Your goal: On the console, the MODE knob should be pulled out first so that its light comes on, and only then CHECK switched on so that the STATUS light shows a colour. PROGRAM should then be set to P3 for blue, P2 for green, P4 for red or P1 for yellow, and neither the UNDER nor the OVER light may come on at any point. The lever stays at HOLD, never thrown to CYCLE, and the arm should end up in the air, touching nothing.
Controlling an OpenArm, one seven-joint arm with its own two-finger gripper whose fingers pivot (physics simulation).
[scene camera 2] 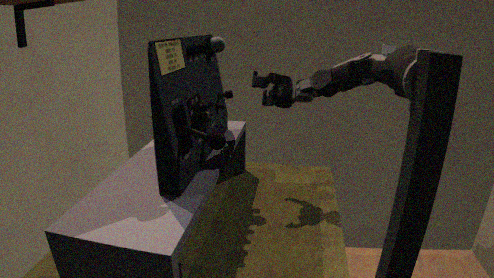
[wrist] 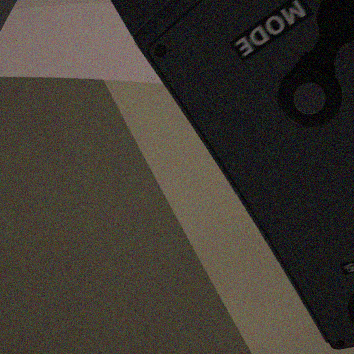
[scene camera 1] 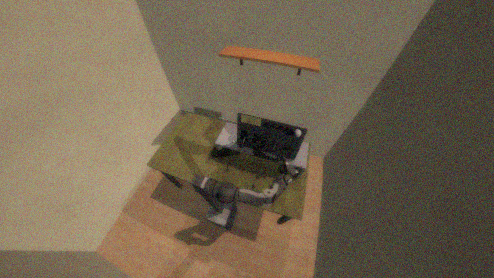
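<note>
The dark console (scene camera 1: 270,142) (scene camera 2: 165,120) (wrist: 225,125) stands upright on its pale base. Its MODE knob (scene camera 2: 228,94) (wrist: 309,98) is a black stem with a round grey-centred end; no glow shows near it. The lever's black ball (scene camera 2: 217,141) juts out low at the front. A yellow note (scene camera 1: 251,120) (scene camera 2: 170,56) sits at the top left, its text unreadable here. CHECK, PROGRAM, UNDER and OVER cannot be told apart in the dark. My gripper (scene camera 1: 292,170) (scene camera 2: 260,89) is open and empty, in the air in front of the MODE knob, apart from it. Its fingers do not show in the wrist view.
A pale ball (scene camera 1: 298,132) (scene camera 2: 217,44) stands out at the console's top right. The pale base (scene camera 1: 227,134) (scene camera 2: 125,200) rests on the green-yellow table (scene camera 1: 190,130) (scene camera 2: 295,180). An orange shelf (scene camera 1: 270,57) hangs on the wall above.
</note>
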